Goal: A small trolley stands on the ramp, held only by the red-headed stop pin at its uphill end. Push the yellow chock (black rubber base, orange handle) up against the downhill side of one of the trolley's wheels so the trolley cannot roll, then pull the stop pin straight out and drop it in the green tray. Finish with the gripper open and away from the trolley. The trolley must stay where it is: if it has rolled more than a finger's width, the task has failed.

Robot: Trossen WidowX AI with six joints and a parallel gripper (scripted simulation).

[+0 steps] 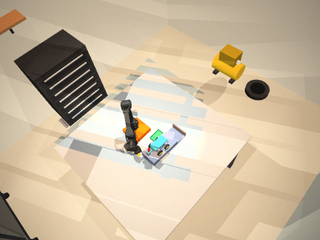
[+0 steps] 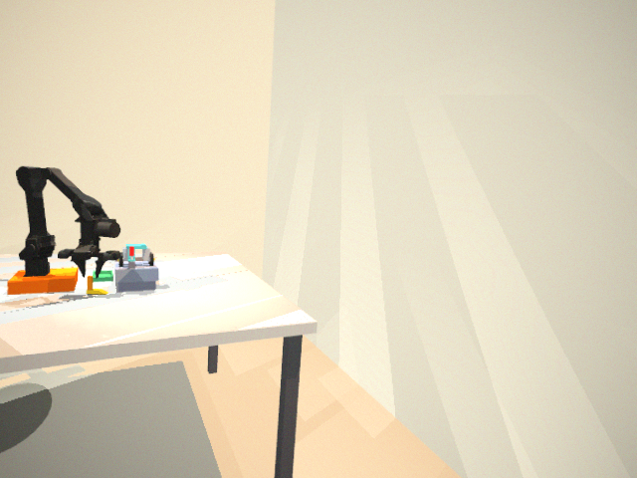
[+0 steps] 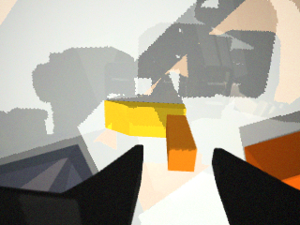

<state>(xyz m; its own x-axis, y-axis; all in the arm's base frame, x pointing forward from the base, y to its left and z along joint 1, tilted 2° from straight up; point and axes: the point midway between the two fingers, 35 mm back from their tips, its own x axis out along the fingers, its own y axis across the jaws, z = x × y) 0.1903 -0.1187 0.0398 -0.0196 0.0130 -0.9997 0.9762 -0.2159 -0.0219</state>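
The yellow chock is 20 mm ahead of my gripper tip and 40 mm below it. From my gripper tip the other things lie so: cyan trolley (130 mm ahead, 160 mm to the left, 50 mm above); ramp (130 mm ahead, 160 mm to the left, 10 mm below); stop pin (130 mm ahead, 60 mm to the left, 70 mm above).
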